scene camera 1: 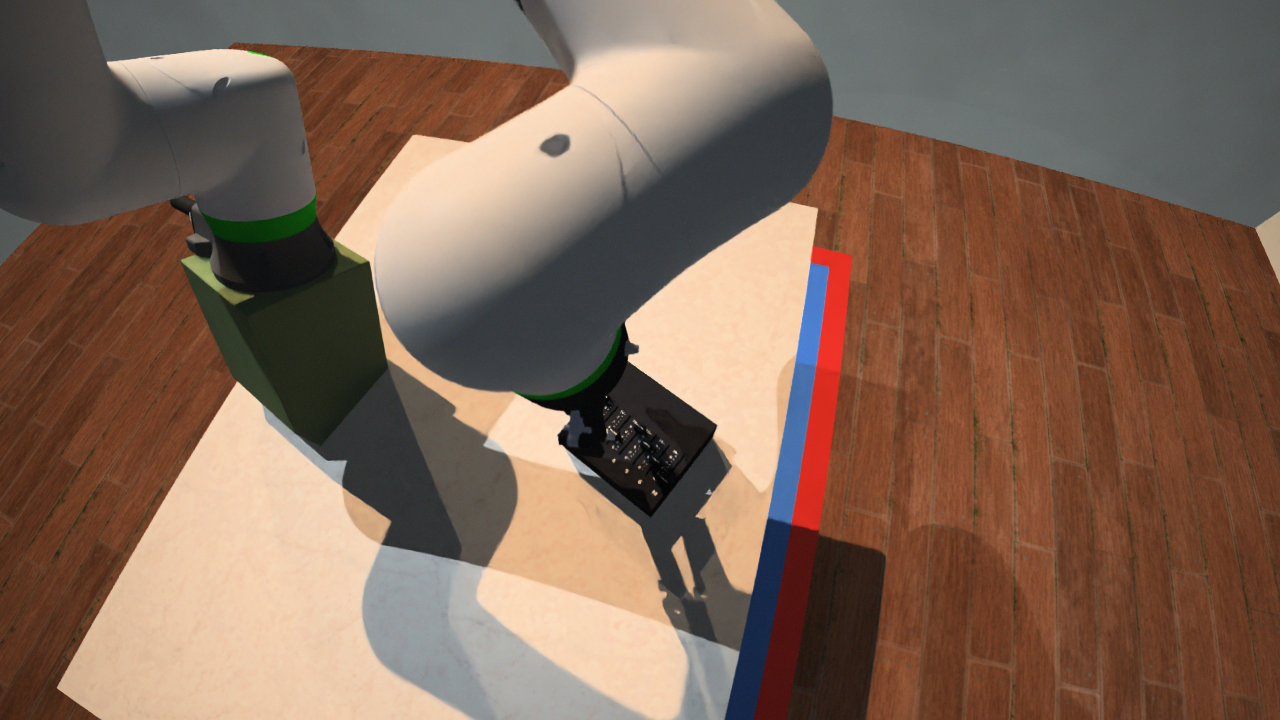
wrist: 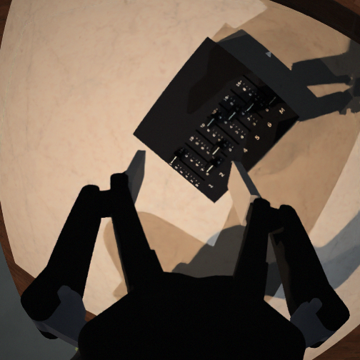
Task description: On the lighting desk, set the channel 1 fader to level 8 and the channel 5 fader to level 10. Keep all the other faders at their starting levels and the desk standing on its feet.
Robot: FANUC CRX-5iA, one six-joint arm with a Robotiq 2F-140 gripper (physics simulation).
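Where they show: gripper, between the fingertips: point(scene camera 1: 609, 398); arm's base, origin of its link: point(scene camera 1: 276, 259).
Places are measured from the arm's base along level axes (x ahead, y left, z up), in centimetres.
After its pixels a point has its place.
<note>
The black lighting desk point(scene camera 1: 684, 420) {x 55.3, y 8.9, z -16.3 cm} point(wrist: 172, 112) lies face up on the pale table, with small fader knobs and white marks. In the wrist view the labels 1 point(wrist: 210, 186) and 5 point(wrist: 257, 137) can be read. The exact fader levels are too small and dark to read. My gripper point(wrist: 187, 168) is partly open, with nothing held between its fingers. In the wrist view its left fingertip shows beside the desk's lower left edge, and its right one by the numbered edge, near channels 2 to 4. In the scene view the arm hides much of the gripper.
The pale table point(scene camera 1: 223, 573) {x 5.5, y -39.7, z -21.8 cm} has a blue and red strip point(scene camera 1: 827, 358) along its right side. A green block point(scene camera 1: 308, 358) {x 7.7, y -8.1, z -7.8 cm} stands left of the desk, under the arm's base. Arm shadows fall across the table. Wooden floor point(scene camera 1: 1029, 402) surrounds it.
</note>
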